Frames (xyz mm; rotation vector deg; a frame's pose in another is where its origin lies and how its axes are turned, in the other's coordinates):
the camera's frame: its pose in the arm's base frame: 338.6 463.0 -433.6 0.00 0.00 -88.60
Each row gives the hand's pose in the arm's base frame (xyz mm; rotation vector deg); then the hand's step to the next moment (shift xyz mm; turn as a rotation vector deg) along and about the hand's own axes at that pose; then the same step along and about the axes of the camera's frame.
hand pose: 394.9 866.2 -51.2 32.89 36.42 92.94
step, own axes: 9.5 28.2 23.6 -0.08 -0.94 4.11
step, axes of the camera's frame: -8.4 -5.2 36.7 -0.28 3.50 2.33
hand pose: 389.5 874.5 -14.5 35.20 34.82 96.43
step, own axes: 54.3 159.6 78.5 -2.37 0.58 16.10
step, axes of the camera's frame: -31.6 -67.9 170.2 1.61 11.00 11.90
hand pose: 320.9 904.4 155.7 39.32 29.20 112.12
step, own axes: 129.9 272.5 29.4 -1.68 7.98 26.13
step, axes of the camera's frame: -0.9 -208.6 220.2 3.70 12.39 24.13
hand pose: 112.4 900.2 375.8 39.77 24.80 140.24
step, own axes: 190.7 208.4 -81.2 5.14 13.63 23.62
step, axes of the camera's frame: 59.2 -270.8 97.7 4.34 3.72 27.15
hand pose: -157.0 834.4 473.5 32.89 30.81 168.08
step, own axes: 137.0 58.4 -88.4 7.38 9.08 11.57
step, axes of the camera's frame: 55.9 -163.7 -8.1 3.44 -2.78 15.85
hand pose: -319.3 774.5 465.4 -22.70 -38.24 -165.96
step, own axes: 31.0 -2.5 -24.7 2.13 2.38 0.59
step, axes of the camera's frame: 10.4 -35.9 -13.6 1.99 -1.49 2.09
